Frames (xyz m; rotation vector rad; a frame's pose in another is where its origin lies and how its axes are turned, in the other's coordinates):
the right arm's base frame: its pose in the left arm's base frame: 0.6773 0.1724 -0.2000 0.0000 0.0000 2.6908
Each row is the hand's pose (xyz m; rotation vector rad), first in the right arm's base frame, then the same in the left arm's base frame.
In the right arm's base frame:
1: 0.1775 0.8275 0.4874 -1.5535 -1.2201 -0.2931
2: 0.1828 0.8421 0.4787 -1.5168 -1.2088 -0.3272
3: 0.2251 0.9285 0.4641 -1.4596 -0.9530 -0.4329
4: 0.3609 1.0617 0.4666 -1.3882 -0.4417 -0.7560
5: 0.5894 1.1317 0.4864 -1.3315 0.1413 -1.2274
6: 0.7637 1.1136 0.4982 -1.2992 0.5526 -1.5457
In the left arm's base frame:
1: 0.1570 -0.4951 0.2874 0.9695 -2.0573 1.3683
2: 0.1459 -0.5059 0.2787 0.9626 -2.0057 1.3800
3: 0.0702 -0.5653 0.2641 0.6888 -1.8693 1.4834
4: -0.1101 -0.6260 0.2666 0.1307 -1.5782 1.4370
5: -0.3463 -0.5895 0.2864 -0.4281 -1.2452 1.0888
6: -0.4953 -0.4972 0.2982 -0.7535 -1.0388 0.7580

